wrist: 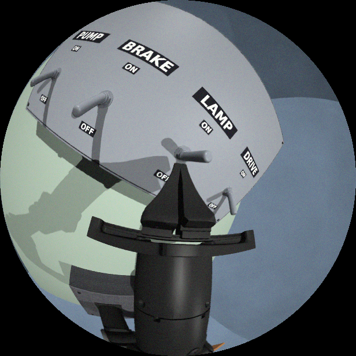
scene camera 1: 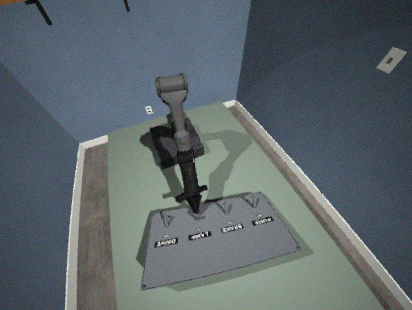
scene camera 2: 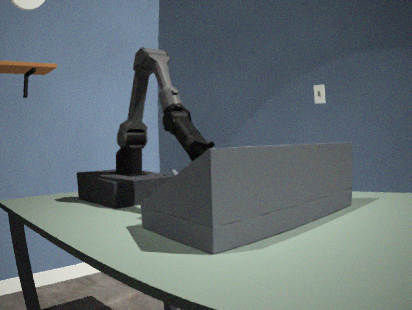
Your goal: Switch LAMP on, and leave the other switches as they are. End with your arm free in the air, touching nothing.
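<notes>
The grey sloped switch panel (scene camera 1: 220,265) (scene camera 2: 280,180) (wrist: 180,40) stands on the table. In the wrist view the LAMP lever (wrist: 196,156) leans toward its ON mark, unlike its neighbours. The BRAKE lever (wrist: 91,104), PUMP lever (wrist: 45,77) and DRIVE lever (wrist: 231,201) lean toward their OFF marks. My gripper (scene camera 1: 197,212) (wrist: 178,169) is shut and empty, its fingertips right at the base of the LAMP lever. I cannot tell whether they touch it. In scene camera 2 the panel hides the fingertips and levers.
The BRAKE lever stands to one side of my fingers and the DRIVE lever to the other. The panel's face rises from its lever side to a high back edge. The dark base box (scene camera 1: 162,152) (scene camera 2: 102,189) of my arm stands on the green table (scene camera 1: 127,185) (scene camera 2: 300,260).
</notes>
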